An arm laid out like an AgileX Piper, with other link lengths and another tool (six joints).
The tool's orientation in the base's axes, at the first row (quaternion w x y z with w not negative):
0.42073 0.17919 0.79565 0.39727
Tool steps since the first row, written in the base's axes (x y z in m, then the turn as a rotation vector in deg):
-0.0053 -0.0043 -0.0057 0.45 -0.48 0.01
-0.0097 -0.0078 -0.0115 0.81 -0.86 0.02
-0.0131 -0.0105 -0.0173 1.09 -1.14 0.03
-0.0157 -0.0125 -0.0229 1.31 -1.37 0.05
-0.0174 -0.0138 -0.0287 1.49 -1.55 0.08
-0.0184 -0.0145 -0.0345 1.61 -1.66 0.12
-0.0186 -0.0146 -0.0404 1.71 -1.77 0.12
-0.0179 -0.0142 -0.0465 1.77 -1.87 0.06
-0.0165 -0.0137 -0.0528 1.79 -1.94 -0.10
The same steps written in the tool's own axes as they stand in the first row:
0.0034 -0.0069 -0.0045 -0.56 -0.31 0.13
0.0069 -0.0134 -0.0078 -1.01 -0.56 0.24
0.0102 -0.0194 -0.0100 -1.36 -0.74 0.33
0.0135 -0.0249 -0.0112 -1.64 -0.87 0.39
0.0167 -0.0302 -0.0113 -1.87 -0.97 0.44
0.0199 -0.0351 -0.0105 -2.03 -1.01 0.47
0.0231 -0.0398 -0.0088 -2.15 -1.09 0.50
0.0261 -0.0443 -0.0060 -2.22 -1.20 0.52
0.0289 -0.0490 -0.0025 -2.19 -1.37 0.55

